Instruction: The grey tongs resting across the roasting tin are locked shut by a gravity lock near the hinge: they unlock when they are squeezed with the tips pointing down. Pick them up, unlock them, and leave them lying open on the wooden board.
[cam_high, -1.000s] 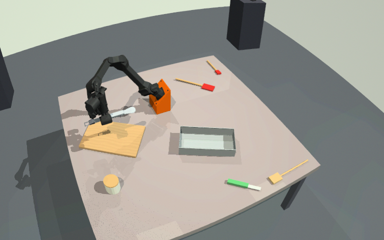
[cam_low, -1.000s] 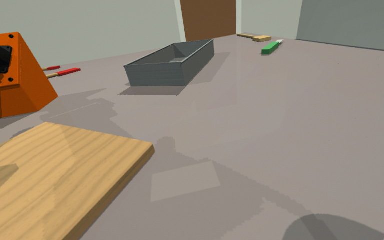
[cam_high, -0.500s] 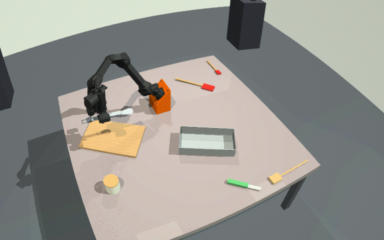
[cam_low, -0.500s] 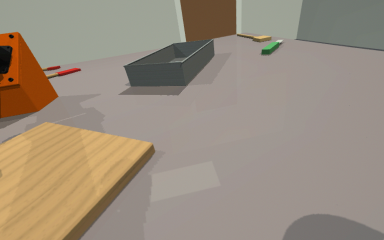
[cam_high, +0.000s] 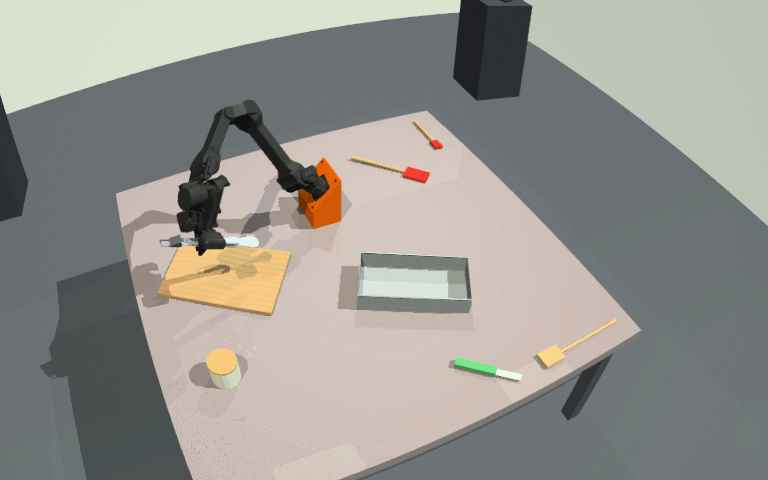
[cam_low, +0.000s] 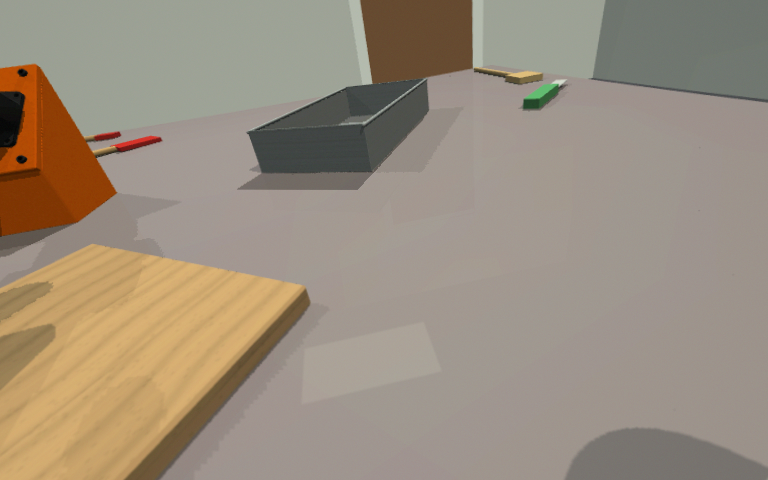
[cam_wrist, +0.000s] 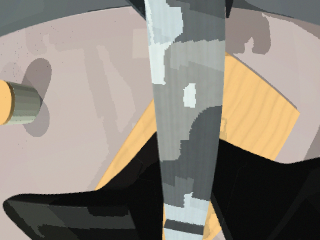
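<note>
The wooden board lies 5 cm behind my gripper tip, 6 cm to the left of it and 15 cm below it. Also, from my gripper tip: green-handled tool: 51 cm ahead, 64 cm to the left, 15 cm below; cork-lidded jar: 30 cm ahead, 1 cm to the right, 12 cm below; grey roasting tin: 17 cm ahead, 56 cm to the left, 13 cm below.
</note>
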